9 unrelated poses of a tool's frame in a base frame.
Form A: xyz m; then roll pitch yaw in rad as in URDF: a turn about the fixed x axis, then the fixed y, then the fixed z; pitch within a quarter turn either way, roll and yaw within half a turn.
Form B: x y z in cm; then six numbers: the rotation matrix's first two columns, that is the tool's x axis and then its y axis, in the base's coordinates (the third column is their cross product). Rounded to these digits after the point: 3 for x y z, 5 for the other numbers.
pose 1, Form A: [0.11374 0.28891 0.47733 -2.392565 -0.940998 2.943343]
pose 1, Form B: [11.374 28.891 47.733 -0.57745 0.11600 0.80815 -0.39527 0.82639 -0.40105]
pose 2, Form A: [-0.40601 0.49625 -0.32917 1.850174 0.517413 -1.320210]
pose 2, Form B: [-40.601 49.625 -32.917 0.21551 -0.84196 -0.49463 -0.14925 -0.52899 0.83540]
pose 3, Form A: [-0.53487 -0.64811 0.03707 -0.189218 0.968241 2.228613]
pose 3, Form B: [-53.487 -64.811 3.707 -0.34651 0.44849 -0.82389 -0.68246 -0.72311 -0.10660]
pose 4, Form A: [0.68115 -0.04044 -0.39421 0.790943 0.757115 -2.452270]
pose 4, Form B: [68.115 -4.044 -39.421 -0.56087 -0.46227 -0.68683 0.07038 -0.85322 0.51678]
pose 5, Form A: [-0.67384 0.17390 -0.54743 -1.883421 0.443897 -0.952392]
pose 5, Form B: [-67.384 17.390 -54.743 0.52355 -0.73584 -0.42946 -0.48751 0.15466 -0.85931]
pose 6, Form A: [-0.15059 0.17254 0.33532 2.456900 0.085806 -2.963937]
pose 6, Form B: [-15.059 17.254 33.532 -0.98064 -0.17607 -0.08570 -0.19024 0.75284 0.63011]
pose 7, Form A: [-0.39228 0.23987 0.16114 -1.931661 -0.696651 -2.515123]
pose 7, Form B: [-39.228 23.987 16.114 -0.62134 -0.44968 0.64165 -0.69333 -0.06593 -0.71759]
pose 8, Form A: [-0.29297 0.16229 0.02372 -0.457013 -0.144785 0.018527]
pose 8, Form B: [-29.297 16.229 2.372 0.98937 0.01833 0.14428 0.04703 0.89840 -0.43665]
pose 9, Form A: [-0.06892 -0.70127 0.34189 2.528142 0.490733 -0.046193]
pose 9, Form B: [-6.892 -70.127 34.189 0.88105 -0.04073 -0.47127 0.23326 -0.82932 0.50775]
